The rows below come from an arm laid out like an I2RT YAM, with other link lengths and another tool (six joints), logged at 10 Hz.
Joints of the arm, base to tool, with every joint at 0 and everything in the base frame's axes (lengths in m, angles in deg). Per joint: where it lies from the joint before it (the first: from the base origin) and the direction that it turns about. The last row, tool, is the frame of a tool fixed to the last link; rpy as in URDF.
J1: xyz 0 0 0.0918 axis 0 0 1
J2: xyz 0.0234 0.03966 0.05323 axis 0 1 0
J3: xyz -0.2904 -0.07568 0 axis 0 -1 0
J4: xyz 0.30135 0.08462 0.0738 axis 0 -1 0
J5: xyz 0.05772 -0.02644 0.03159 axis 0 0 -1
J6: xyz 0.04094 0 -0.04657 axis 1 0 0
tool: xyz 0.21 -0.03 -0.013 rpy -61.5 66.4 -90
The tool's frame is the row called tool.
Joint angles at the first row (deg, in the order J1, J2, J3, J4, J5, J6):
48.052 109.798 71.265 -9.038 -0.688 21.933
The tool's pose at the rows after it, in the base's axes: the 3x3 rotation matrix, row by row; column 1 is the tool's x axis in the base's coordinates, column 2 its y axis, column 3 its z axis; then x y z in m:
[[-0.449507 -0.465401 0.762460], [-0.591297 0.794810 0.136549], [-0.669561 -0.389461 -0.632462]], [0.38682 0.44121 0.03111]
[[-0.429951 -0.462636 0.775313], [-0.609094 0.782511 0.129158], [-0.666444 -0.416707 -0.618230]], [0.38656 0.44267 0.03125]
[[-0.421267 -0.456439 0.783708], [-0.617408 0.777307 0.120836], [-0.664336 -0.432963 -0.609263]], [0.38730 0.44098 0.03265]
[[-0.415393 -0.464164 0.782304], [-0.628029 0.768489 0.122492], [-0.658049 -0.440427 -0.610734]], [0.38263 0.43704 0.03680]
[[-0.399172 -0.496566 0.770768], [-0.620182 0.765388 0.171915], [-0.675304 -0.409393 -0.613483]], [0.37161 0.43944 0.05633]
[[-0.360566 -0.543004 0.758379], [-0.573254 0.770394 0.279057], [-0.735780 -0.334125 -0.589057]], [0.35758 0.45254 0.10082]
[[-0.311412 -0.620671 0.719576], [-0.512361 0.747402 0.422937], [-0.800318 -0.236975 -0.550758]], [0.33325 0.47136 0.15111]
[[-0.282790 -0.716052 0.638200], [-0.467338 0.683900 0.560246], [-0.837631 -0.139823 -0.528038]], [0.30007 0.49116 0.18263]
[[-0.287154 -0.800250 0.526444], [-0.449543 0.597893 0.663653], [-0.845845 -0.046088 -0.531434]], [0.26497 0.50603 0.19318]
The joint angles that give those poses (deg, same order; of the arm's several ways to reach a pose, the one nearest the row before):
49.189 110.870 72.097 -9.104 0.732 20.950
49.997 111.175 72.423 -9.212 2.284 20.032
50.282 111.023 72.403 -9.388 3.290 19.551
50.391 109.798 71.811 -10.437 3.245 18.982
50.195 106.389 70.719 -11.596 0.448 18.415
49.801 100.792 69.777 -11.792 -4.842 18.152
49.495 95.330 69.342 -11.726 -12.557 17.955
49.473 92.598 69.343 -11.508 -21.431 18.130
49.474 92.270 69.363 -11.551 -30.195 18.699

